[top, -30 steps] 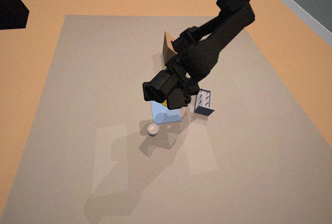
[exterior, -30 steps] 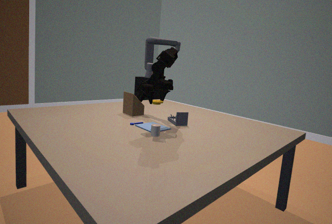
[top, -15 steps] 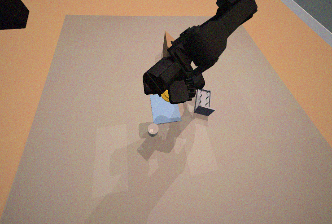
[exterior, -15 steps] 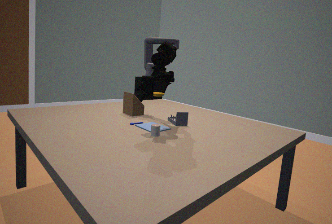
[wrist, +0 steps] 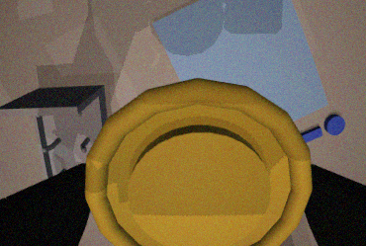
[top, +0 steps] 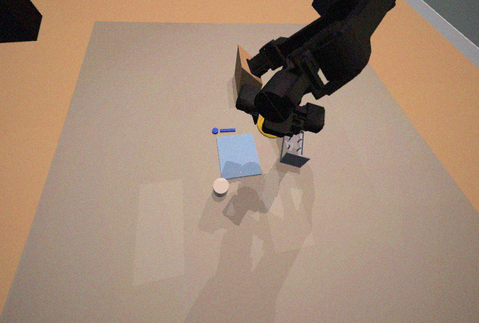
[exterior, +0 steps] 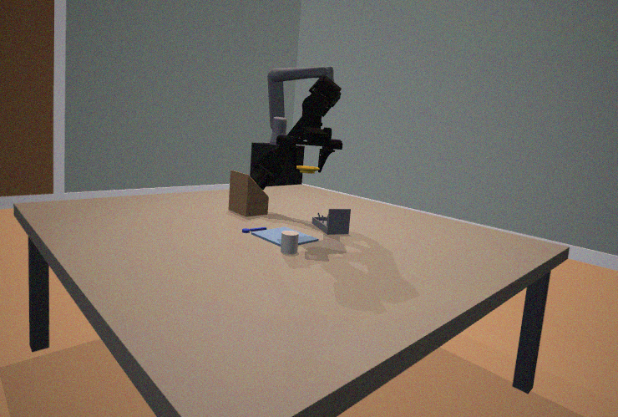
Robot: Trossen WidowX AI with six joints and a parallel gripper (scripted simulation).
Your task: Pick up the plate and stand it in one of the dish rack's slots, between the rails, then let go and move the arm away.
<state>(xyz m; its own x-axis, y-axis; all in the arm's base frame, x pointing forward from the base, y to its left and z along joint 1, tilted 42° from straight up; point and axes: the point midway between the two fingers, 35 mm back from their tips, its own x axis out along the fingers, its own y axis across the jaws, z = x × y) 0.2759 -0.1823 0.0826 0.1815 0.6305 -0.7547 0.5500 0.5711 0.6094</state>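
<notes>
The grey dish rack lies 140 mm to the left of my gripper tip and 170 mm below it. Round my gripper tip: light blue mat (20 mm behind, 60 mm to the right, 190 mm below); then yellow plate (10 mm above); then cup (70 mm ahead, 140 mm to the right, 170 mm below).
</notes>
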